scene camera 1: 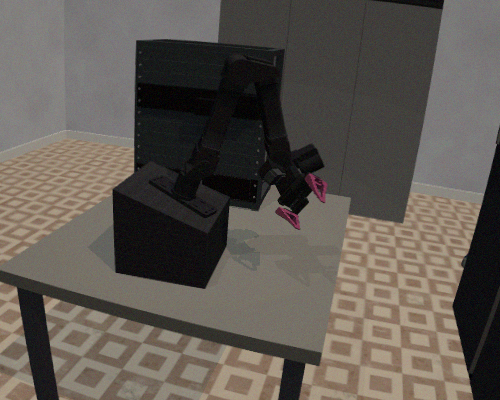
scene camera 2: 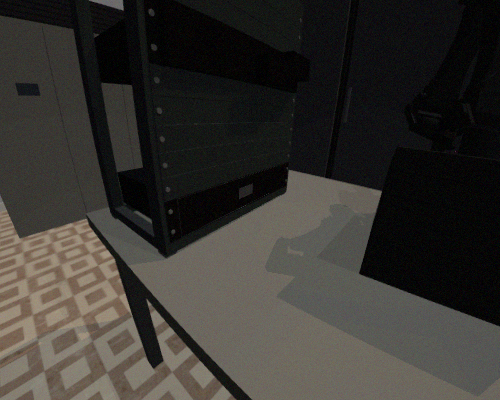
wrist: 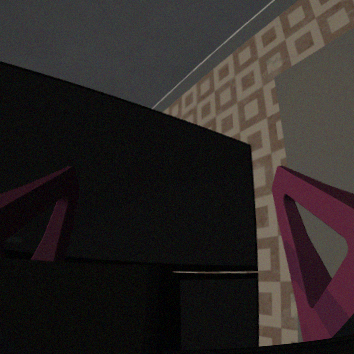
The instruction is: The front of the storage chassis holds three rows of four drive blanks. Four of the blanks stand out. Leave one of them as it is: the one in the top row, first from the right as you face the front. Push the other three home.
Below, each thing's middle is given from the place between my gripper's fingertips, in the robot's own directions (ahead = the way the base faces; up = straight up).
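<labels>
Rack (scene camera 2: 231,71): my hand 60 cm to the right of it, 52 cm short of it, 7 cm below it.
</labels>
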